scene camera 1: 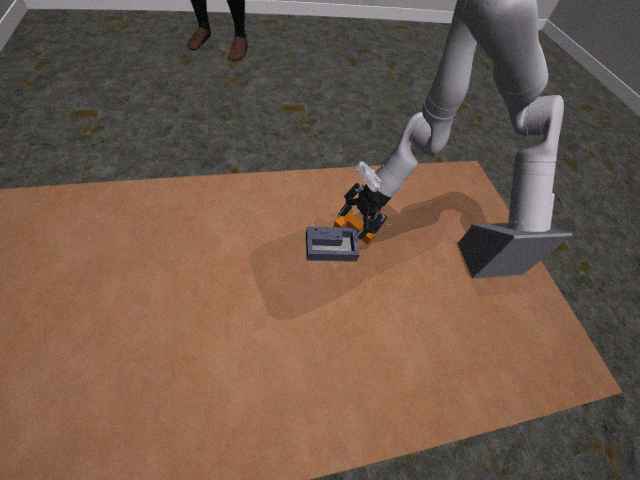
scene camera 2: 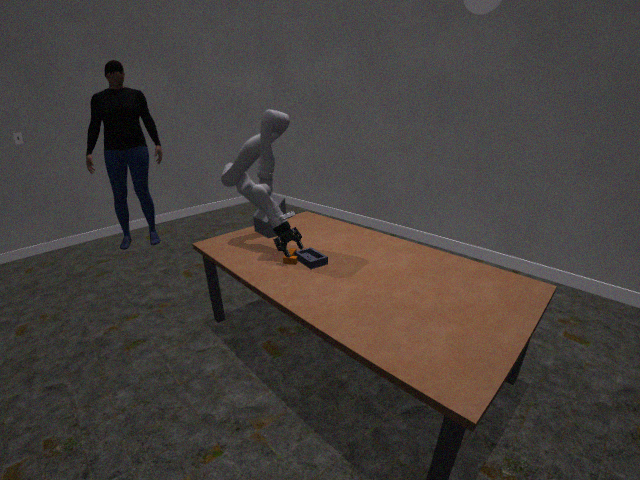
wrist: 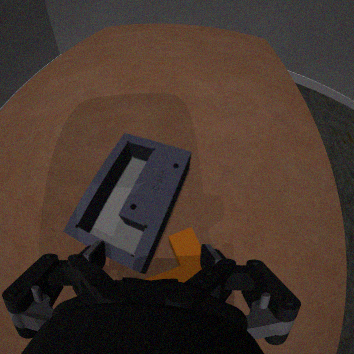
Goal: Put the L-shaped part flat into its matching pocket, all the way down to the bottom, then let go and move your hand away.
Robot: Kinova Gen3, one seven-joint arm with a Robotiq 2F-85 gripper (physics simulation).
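Places are measured from the arm's base along level axes (x ahead, y left, z up), in centimetres.
Pixels of known places: gripper, fingertip midpoint: (scene camera 1: 349, 226) (scene camera 2: 295, 252) (wrist: 152, 253); arm's base at its link origin: (scene camera 1: 527, 228).
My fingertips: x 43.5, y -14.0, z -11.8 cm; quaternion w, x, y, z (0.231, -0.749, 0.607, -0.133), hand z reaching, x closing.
Note:
Ahead of a thing's pixels: the offset from my fingertips to its top centre. Level surfaces: height alone.
An orange L-shaped part {dx -2.2, dy -0.1, dz -0.7 cm} (scene camera 1: 348, 220) (scene camera 2: 290, 260) (wrist: 184, 246) lies flat on the brown table {dz -3.7 cm} (scene camera 1: 223, 357) (scene camera 2: 437, 310) (wrist: 263, 158), right behind a grey block {dx +5.7, dy +4.1, dz -0.1 cm} (scene camera 1: 323, 233) (scene camera 2: 318, 261) (wrist: 158, 182). The block has an empty L-shaped pocket. My gripper (scene camera 1: 356, 223) (scene camera 2: 288, 246) (wrist: 152, 253) is open and low over the table. Its fingers stand on either side of the orange part without closing on it. In the wrist view most of the part is hidden under the gripper body, and the left finger is near the block's corner.
The arm's dark base (scene camera 1: 504, 248) stands on the table's right side. A person (scene camera 2: 123, 143) stands on the floor beyond the table's far end; their feet (scene camera 1: 218, 43) show in scene camera 1.

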